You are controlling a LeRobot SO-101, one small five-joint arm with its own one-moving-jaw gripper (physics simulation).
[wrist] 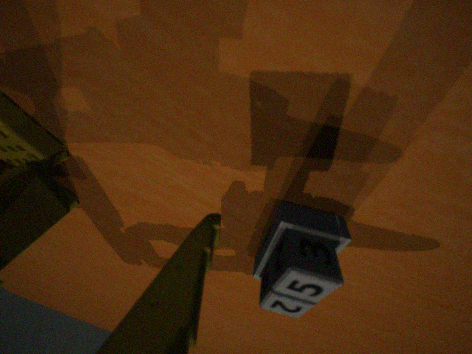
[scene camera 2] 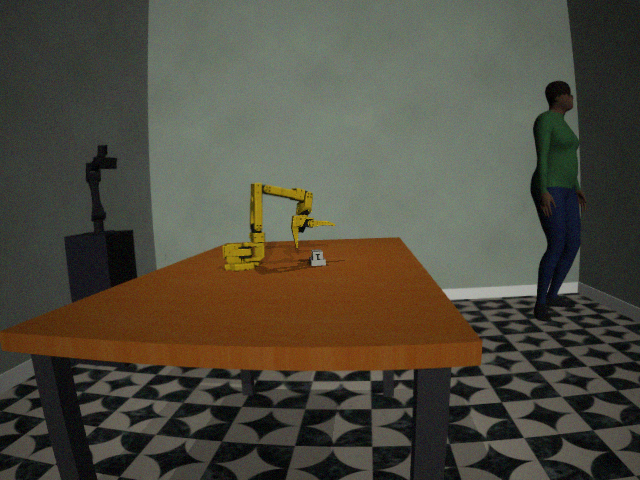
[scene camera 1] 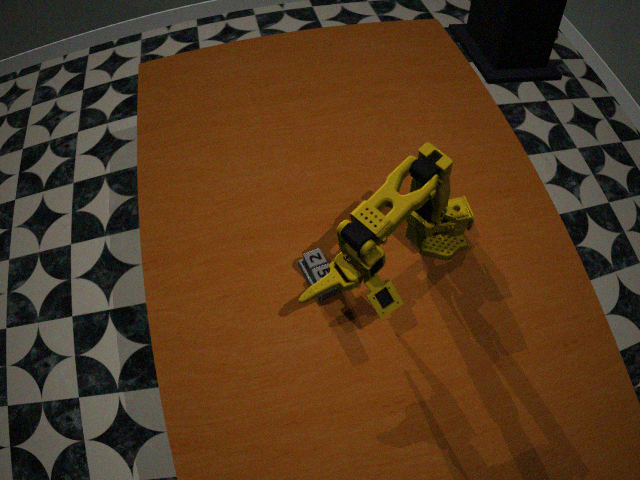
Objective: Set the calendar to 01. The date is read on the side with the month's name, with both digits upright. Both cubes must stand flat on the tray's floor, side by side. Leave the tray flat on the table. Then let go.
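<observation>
The tray [scene camera 1: 328, 296] [scene camera 2: 317, 263] [wrist: 312, 216] lies flat on the table. Two pale cubes stand in it side by side. One cube [scene camera 1: 313, 257] [wrist: 286, 304] has a 2 on top. The other cube [scene camera 1: 321, 270] [wrist: 307, 286] has a 5 on top and a dark side with a 3 in the wrist view. An end face with a 1-like mark shows in scene camera 2. No month name is readable. My gripper [scene camera 2: 315, 236] is fully open and empty, above the tray and towards the arm's base. One jaw partly covers the tray in scene camera 1; one notched jaw shows in the wrist view.
The orange table [scene camera 1: 232, 155] [scene camera 2: 289, 310] carries the arm's yellow base [scene camera 1: 444, 242] [scene camera 2: 240, 258] and broad arm shadows. A dark pedestal [scene camera 1: 511, 41] [scene camera 2: 98, 263] stands beyond the table. A person in green [scene camera 2: 557, 149] stands on the floor at the right in scene camera 2.
</observation>
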